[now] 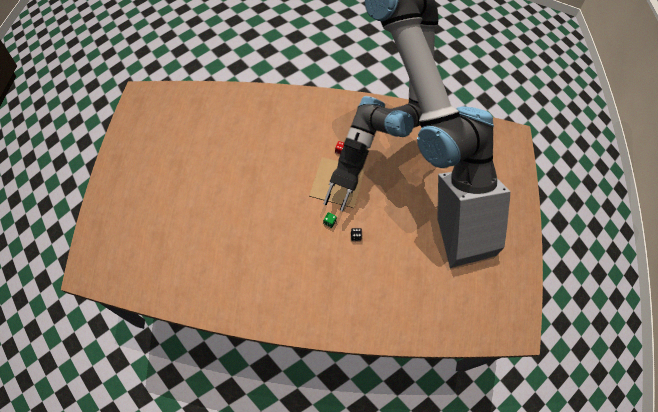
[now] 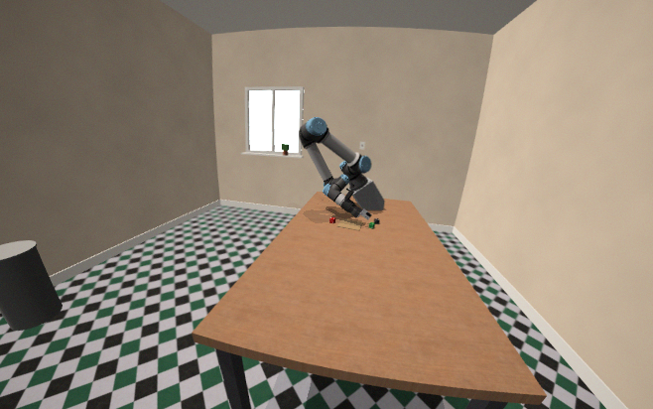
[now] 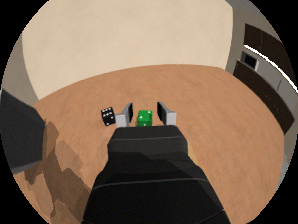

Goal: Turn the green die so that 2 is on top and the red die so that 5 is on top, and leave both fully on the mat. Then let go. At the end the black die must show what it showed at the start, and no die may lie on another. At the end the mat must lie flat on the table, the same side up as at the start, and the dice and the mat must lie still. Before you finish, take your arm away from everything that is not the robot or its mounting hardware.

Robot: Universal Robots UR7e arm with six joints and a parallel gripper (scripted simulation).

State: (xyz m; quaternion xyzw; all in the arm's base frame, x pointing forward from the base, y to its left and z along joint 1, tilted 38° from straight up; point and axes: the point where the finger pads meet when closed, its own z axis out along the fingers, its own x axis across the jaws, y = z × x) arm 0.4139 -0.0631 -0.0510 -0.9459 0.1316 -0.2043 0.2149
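Now: hand 6 cm above the green die, 3 cm to the right of it and 2 cm short of it. From my hand the other things lie so: black die (8 cm to the left, 6 cm below, 6 cm behind); tan mat (10 cm to the right, 7 cm below, 2 cm behind); red die (21 cm to the right, 6 cm below, 4 cm behind).
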